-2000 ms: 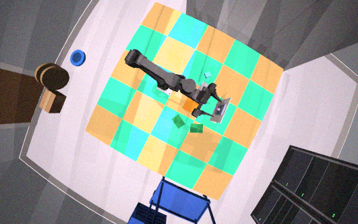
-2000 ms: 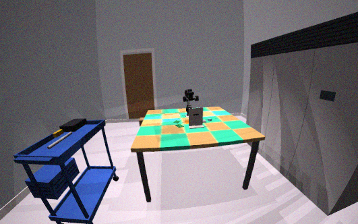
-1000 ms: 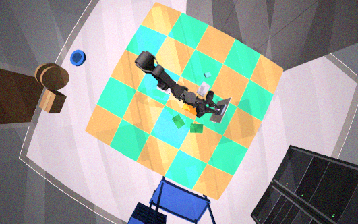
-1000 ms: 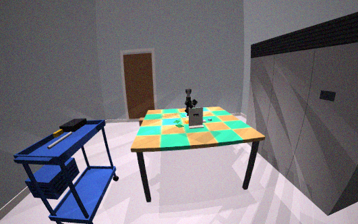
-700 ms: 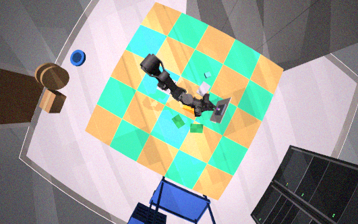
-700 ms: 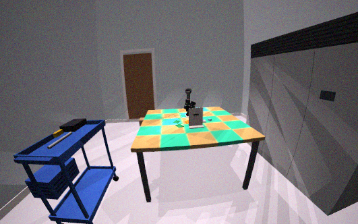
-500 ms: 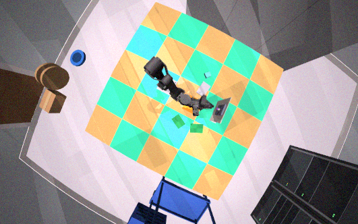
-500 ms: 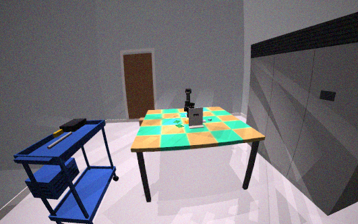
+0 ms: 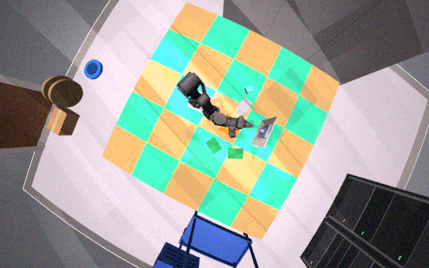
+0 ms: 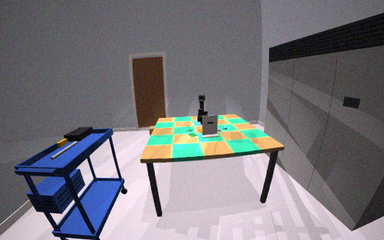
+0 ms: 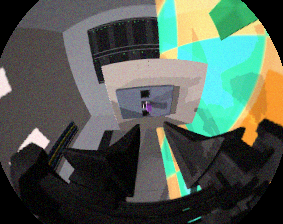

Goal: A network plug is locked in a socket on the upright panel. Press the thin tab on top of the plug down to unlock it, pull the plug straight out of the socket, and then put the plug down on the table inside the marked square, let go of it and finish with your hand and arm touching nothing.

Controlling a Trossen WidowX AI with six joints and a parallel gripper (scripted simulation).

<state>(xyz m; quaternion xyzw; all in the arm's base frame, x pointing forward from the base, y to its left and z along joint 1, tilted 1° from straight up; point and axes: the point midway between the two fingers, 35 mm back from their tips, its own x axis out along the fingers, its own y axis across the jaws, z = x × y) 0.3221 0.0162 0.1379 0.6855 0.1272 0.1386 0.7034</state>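
My gripper tip is 6 cm short of the network plug and 1 cm to the right of it. The rest, counted from my gripper tip: grey upright panel: 8 cm ahead, 1 cm to the left, 5 cm below.
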